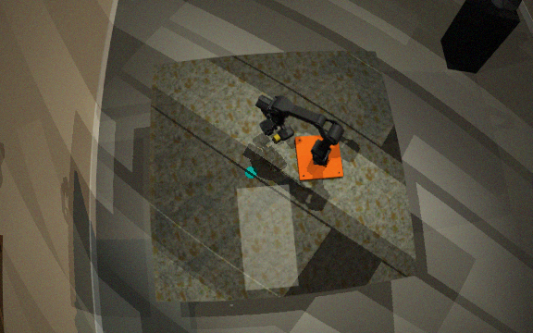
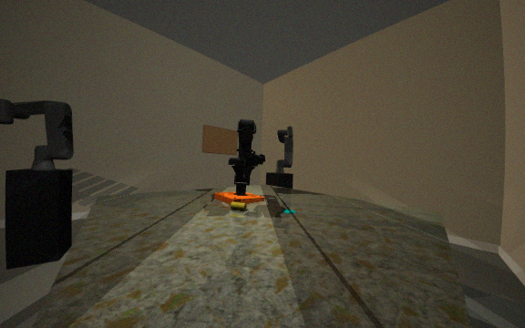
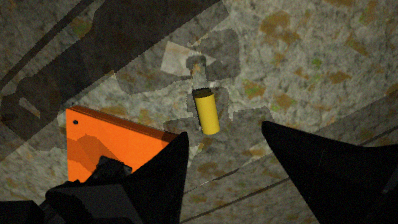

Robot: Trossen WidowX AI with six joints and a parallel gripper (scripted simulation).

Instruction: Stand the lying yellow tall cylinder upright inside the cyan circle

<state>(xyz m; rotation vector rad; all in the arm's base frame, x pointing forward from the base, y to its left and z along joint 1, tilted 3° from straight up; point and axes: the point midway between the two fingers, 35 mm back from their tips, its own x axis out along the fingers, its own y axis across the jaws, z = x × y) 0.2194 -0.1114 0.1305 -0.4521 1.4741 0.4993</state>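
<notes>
The yellow cylinder is 110 mm below my gripper tip, 30 mm behind it and 10 mm to the right of it. From my gripper tip the other things lie so: cyan circle: 180 mm to the left, 130 mm below, 110 mm ahead.
</notes>
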